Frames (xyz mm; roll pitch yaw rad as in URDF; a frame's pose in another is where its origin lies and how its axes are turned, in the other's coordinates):
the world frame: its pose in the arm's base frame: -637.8 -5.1 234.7 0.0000 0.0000 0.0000
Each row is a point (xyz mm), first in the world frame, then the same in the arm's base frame.
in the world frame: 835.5 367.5 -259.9
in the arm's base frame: 197.7 362.4 -25.2
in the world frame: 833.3 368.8 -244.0
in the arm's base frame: 195.5 363.7 -9.3
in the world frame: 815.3 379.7 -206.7
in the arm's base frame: 177.5 374.6 28.0
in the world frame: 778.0 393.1 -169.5
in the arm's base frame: 140.2 388.0 65.2
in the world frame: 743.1 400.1 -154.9
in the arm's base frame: 105.3 395.0 79.8
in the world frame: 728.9 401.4 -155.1
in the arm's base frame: 91.1 396.3 79.6
